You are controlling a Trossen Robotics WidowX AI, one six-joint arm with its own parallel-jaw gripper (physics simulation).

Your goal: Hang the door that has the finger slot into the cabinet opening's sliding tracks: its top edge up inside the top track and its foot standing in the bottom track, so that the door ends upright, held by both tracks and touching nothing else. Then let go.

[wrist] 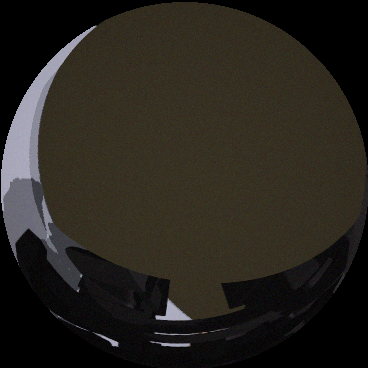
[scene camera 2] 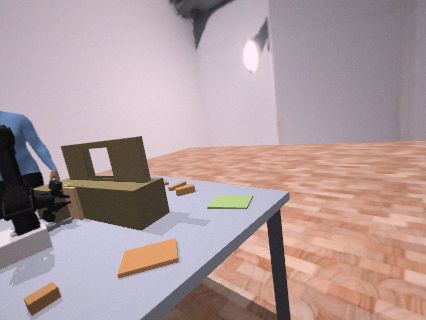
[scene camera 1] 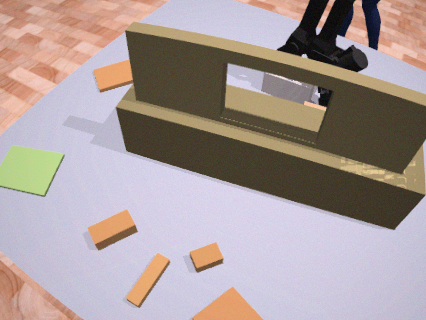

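Pixels of known places: gripper, fingertip midpoint: (scene camera 2: pixel 71 199); arm's base, link origin: (scene camera 2: pixel 27 229).
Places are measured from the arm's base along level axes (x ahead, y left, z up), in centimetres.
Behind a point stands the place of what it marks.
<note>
The olive cabinet (scene camera 1: pixel 180 73) (scene camera 2: pixel 126 203) stands on the grey table (scene camera 1: pixel 243 238) @[x 51.4, y 9.7, z -7.9 cm] (scene camera 2: pixel 212 228) @[x 41.4, y -55.4, z -7.9 cm], with a rectangular opening in its upright panel. No door stands in the opening. A tan door panel (scene camera 2: pixel 73 203) @[x 19.4, y 13.0, z 0.2 cm] stands upright against the cabinet's far side. Its top edge (scene camera 1: pixel 314 105) @[x 20.0, y 12.1, z 8.1 cm] shows through the opening. My gripper (scene camera 1: pixel 324 96) (scene camera 2: pixel 57 198) (wrist: pixel 188 217) @[x 20.0, y 17.3, z 1.5 cm] is behind the cabinet beside that panel. Its fingers are apart with nothing between them. In the wrist view the cabinet wall (wrist: pixel 199 137) fills the picture, and the door's finger slot is hidden.
Orange blocks (scene camera 1: pixel 111 228) @[x 65.2, y -15.8, z -4.4 cm] (scene camera 1: pixel 148 279) @[x 70.4, y -2.8, z -5.9 cm] (scene camera 1: pixel 206 256) @[x 60.2, y 5.2, z -4.9 cm] and a flat orange plate (scene camera 1: pixel 227 306) @[x 67.4, y 13.9, z -6.4 cm] lie in front of the cabinet. Another orange plate (scene camera 1: pixel 113 75) @[x 21.9, y -50.1, z -6.5 cm] (scene camera 2: pixel 148 257) @[x 18.4, y -50.1, z -6.5 cm] lies at its end. A green pad (scene camera 1: pixel 57 162) @[x 56.9, y -41.8, z -7.1 cm] (scene camera 2: pixel 231 201) @[x 62.4, y -49.2, z -7.1 cm] lies near the table edge.
</note>
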